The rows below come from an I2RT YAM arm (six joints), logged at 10 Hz.
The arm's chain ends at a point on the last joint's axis. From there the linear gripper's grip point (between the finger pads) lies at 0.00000 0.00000 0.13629 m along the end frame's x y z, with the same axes.
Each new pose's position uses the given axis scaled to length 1; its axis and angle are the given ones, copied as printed.
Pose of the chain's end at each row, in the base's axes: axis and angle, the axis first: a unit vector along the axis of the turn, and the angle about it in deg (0 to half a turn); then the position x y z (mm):
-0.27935 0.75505 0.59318 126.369 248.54 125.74 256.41
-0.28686 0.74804 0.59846 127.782 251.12 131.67 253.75
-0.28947 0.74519 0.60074 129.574 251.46 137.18 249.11
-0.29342 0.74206 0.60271 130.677 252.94 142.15 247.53
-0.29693 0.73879 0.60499 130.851 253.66 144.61 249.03
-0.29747 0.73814 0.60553 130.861 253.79 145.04 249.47
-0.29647 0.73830 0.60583 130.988 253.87 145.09 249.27
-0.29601 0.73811 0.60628 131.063 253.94 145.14 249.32
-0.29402 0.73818 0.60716 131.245 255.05 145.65 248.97
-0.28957 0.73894 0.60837 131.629 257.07 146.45 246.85
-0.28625 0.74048 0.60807 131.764 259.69 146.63 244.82
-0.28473 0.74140 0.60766 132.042 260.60 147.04 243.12
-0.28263 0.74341 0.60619 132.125 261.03 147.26 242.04
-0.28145 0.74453 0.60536 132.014 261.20 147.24 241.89
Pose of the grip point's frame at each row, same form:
-0.27935 0.75505 0.59318 126.369 295.43 253.64 251.98
-0.28686 0.74804 0.59846 127.782 293.96 260.96 248.97
-0.28947 0.74519 0.60074 129.574 290.95 267.47 242.80
-0.29342 0.74206 0.60271 130.677 289.83 273.16 240.47
-0.29693 0.73879 0.60499 130.851 289.33 275.98 242.40
-0.29747 0.73814 0.60553 130.861 289.26 276.47 242.97
-0.29647 0.73830 0.60583 130.988 289.29 276.53 242.71
-0.29601 0.73811 0.60628 131.063 289.26 276.61 242.80
-0.29402 0.73818 0.60716 131.245 290.33 277.14 242.48
-0.28957 0.73894 0.60837 131.629 292.39 277.92 240.26
-0.28625 0.74048 0.60807 131.764 295.44 277.97 238.00
-0.28473 0.74140 0.60766 132.042 296.27 278.38 235.88
-0.28263 0.74341 0.60619 132.125 297.16 278.44 234.30
-0.28145 0.74453 0.60536 132.014 297.83 278.28 234.04

